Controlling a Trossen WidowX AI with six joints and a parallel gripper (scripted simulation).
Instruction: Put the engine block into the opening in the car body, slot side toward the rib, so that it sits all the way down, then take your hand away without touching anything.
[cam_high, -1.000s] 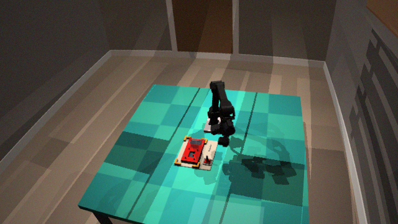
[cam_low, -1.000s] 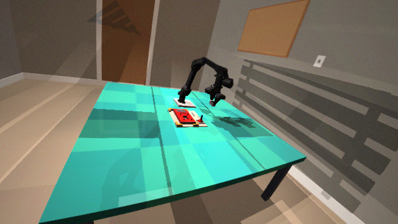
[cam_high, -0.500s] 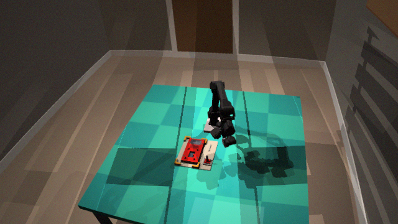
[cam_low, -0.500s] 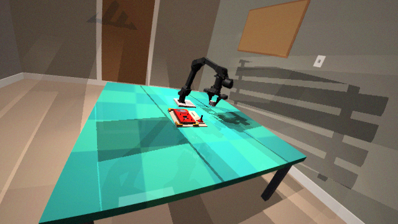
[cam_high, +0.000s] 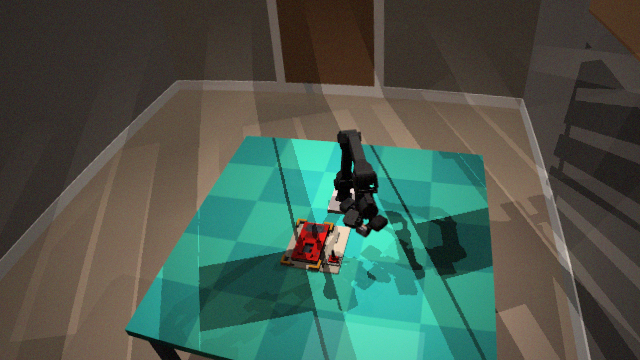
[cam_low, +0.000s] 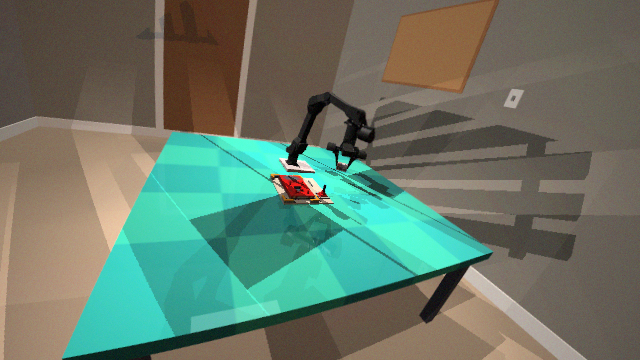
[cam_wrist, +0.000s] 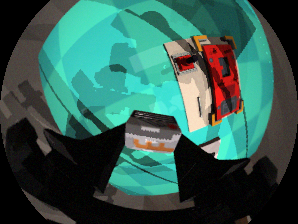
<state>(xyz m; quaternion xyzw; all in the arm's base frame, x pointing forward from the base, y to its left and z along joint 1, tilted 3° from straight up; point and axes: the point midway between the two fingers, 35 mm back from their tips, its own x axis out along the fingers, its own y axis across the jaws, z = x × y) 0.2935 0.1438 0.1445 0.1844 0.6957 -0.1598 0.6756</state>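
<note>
Right now my gripper tip is right at the engine block. From my gripper tip the other things lie so: beige base plate (10 mm ahead, 200 mm to the right, 110 mm below).
</note>
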